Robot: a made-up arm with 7 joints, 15 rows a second.
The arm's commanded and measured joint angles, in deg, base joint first. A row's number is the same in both.
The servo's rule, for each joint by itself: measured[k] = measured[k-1] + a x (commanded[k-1-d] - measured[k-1]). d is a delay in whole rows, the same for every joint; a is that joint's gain. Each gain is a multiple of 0.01, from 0.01 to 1. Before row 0 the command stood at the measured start. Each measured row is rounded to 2 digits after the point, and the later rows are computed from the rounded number. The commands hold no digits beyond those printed.
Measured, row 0:
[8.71, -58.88, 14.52, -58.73, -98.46, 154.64, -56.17]
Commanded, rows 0 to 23:
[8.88, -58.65, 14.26, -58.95, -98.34, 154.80, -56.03]
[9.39, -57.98, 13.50, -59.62, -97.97, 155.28, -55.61]
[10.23, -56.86, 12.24, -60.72, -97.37, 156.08, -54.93]
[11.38, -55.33, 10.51, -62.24, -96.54, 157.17, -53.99]
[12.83, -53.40, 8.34, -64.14, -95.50, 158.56, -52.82]
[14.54, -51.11, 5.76, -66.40, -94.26, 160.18, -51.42]
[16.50, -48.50, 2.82, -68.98, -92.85, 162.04, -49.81]
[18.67, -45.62, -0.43, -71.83, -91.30, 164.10, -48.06]
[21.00, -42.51, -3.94, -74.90, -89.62, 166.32, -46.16]
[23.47, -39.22, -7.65, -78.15, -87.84, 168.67, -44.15]
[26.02, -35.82, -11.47, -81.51, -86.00, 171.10, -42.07]
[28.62, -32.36, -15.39, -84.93, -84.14, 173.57, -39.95]
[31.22, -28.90, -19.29, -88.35, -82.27, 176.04, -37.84]
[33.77, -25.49, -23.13, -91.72, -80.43, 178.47, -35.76]
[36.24, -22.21, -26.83, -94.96, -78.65, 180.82, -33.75]
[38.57, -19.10, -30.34, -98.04, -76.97, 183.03, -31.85]
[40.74, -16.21, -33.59, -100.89, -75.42, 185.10, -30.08]
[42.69, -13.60, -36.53, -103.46, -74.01, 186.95, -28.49]
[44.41, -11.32, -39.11, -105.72, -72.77, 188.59, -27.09]
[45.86, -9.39, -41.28, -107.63, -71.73, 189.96, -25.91]
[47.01, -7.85, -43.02, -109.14, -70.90, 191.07, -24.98]
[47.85, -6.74, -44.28, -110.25, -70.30, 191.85, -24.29]
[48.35, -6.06, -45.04, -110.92, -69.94, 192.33, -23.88]
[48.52, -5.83, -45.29, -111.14, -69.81, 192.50, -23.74]
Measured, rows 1 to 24:
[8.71, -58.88, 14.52, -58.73, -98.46, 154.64, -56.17]
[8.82, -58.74, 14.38, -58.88, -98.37, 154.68, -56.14]
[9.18, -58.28, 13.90, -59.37, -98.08, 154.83, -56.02]
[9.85, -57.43, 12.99, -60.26, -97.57, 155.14, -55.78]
[10.83, -56.17, 11.63, -61.57, -96.83, 155.65, -55.39]
[12.11, -54.51, 9.82, -63.27, -95.87, 156.38, -54.82]
[13.67, -52.47, 7.59, -65.34, -94.71, 157.33, -54.07]
[15.48, -50.09, 4.97, -67.74, -93.37, 158.51, -53.13]
[17.52, -47.41, 2.00, -70.44, -91.88, 159.91, -52.01]
[19.75, -44.47, -1.27, -73.38, -90.25, 161.51, -50.72]
[22.13, -41.32, -4.78, -76.53, -88.51, 163.30, -49.27]
[24.62, -38.02, -8.46, -79.82, -86.70, 165.25, -47.69]
[27.18, -34.62, -12.27, -83.19, -84.86, 167.33, -45.99]
[29.77, -31.19, -16.13, -86.60, -83.00, 169.51, -44.20]
[32.33, -27.77, -19.98, -89.98, -81.15, 171.75, -42.34]
[34.83, -24.43, -23.75, -93.27, -79.35, 174.02, -40.45]
[37.22, -21.23, -27.37, -96.42, -77.64, 176.27, -38.56]
[39.47, -18.22, -30.79, -99.37, -76.04, 178.48, -36.69]
[41.53, -15.45, -33.95, -102.07, -74.58, 180.60, -34.89]
[43.37, -12.97, -36.79, -104.48, -73.28, 182.60, -33.17]
[44.96, -10.82, -39.26, -106.56, -72.16, 184.44, -31.57]
[46.27, -9.04, -41.33, -108.26, -71.25, 186.10, -30.12]
[47.28, -7.66, -42.95, -109.57, -70.57, 187.54, -28.84]
[47.96, -6.70, -44.10, -110.46, -70.12, 188.74, -27.75]
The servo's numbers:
d 1
a 0.64 0.60 0.55 0.66 0.72 0.25 0.22

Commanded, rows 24 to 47:
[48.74, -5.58, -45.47, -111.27, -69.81, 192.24, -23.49]
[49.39, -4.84, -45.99, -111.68, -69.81, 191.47, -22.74]
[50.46, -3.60, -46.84, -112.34, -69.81, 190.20, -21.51]
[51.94, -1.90, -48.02, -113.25, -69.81, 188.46, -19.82]
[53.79, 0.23, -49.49, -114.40, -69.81, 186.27, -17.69]
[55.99, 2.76, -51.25, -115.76, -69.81, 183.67, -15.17]
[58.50, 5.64, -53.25, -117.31, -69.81, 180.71, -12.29]
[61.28, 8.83, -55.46, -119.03, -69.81, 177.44, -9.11]
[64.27, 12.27, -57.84, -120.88, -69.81, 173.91, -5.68]
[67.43, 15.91, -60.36, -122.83, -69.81, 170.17, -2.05]
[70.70, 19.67, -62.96, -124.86, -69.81, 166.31, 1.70]
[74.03, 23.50, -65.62, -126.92, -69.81, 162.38, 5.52]
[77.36, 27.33, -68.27, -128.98, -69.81, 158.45, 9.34]
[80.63, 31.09, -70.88, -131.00, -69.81, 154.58, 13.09]
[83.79, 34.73, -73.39, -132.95, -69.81, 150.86, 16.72]
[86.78, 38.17, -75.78, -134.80, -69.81, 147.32, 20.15]
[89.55, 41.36, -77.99, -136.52, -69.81, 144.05, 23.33]
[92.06, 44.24, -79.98, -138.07, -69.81, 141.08, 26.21]
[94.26, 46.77, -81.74, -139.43, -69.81, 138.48, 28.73]
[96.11, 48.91, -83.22, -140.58, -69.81, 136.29, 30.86]
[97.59, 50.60, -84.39, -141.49, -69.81, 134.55, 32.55]
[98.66, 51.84, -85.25, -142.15, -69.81, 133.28, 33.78]
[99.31, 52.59, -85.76, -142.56, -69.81, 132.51, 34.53]
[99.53, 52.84, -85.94, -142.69, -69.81, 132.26, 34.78]
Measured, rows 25 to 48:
[48.32, -6.18, -44.75, -110.91, -69.90, 189.68, -26.87]
[48.59, -5.82, -45.15, -111.15, -69.84, 190.32, -26.13]
[49.10, -5.23, -45.61, -111.50, -69.82, 190.61, -25.38]
[49.97, -4.25, -46.29, -112.05, -69.81, 190.51, -24.53]
[51.23, -2.84, -47.24, -112.84, -69.81, 190.00, -23.49]
[52.87, -1.00, -48.48, -113.87, -69.81, 189.07, -22.21]
[54.87, 1.26, -50.00, -115.12, -69.81, 187.72, -20.66]
[57.19, 3.89, -51.79, -116.57, -69.81, 185.97, -18.82]
[59.81, 6.85, -53.81, -118.19, -69.81, 183.84, -16.68]
[62.66, 10.10, -56.03, -119.97, -69.81, 181.36, -14.26]
[65.71, 13.59, -58.41, -121.86, -69.81, 178.56, -11.57]
[68.90, 17.24, -60.91, -123.84, -69.81, 175.50, -8.65]
[72.18, 21.00, -63.50, -125.87, -69.81, 172.22, -5.53]
[75.50, 24.80, -66.12, -127.92, -69.81, 168.78, -2.26]
[78.78, 28.57, -68.74, -129.95, -69.81, 165.23, 1.12]
[81.99, 32.27, -71.30, -131.93, -69.81, 161.64, 4.55]
[85.06, 35.81, -73.76, -133.82, -69.81, 158.06, 7.98]
[87.93, 39.14, -76.09, -135.60, -69.81, 154.56, 11.36]
[90.57, 42.20, -78.23, -137.23, -69.81, 151.19, 14.63]
[92.93, 44.94, -80.16, -138.68, -69.81, 148.01, 17.73]
[94.97, 47.32, -81.84, -139.93, -69.81, 145.08, 20.62]
[96.65, 49.29, -83.24, -140.96, -69.81, 142.45, 23.24]
[97.94, 50.82, -84.35, -141.75, -69.81, 140.16, 25.56]
[98.82, 51.88, -85.13, -142.28, -69.81, 138.25, 27.53]

